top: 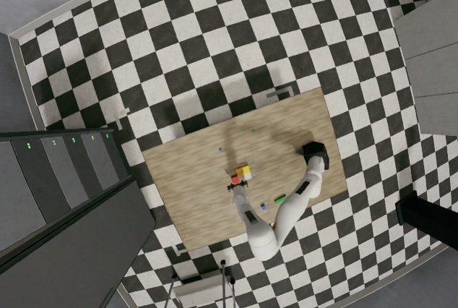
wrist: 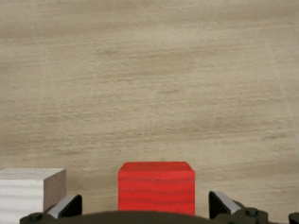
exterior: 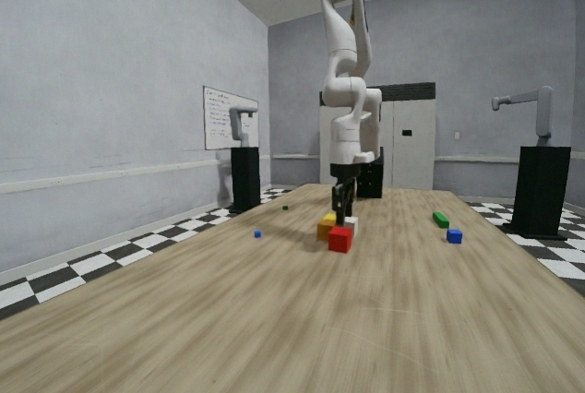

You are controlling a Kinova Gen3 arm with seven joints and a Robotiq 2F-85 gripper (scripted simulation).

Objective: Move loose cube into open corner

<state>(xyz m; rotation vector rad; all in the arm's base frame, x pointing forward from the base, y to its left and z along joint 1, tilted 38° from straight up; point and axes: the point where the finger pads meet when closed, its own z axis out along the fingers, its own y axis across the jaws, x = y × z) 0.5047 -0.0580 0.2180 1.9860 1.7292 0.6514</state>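
The red cube is 1 cm to the right of my hand and 6 cm below it. From my hand the other things lie so: green block 25 cm behind, 31 cm to the left, 7 cm below.
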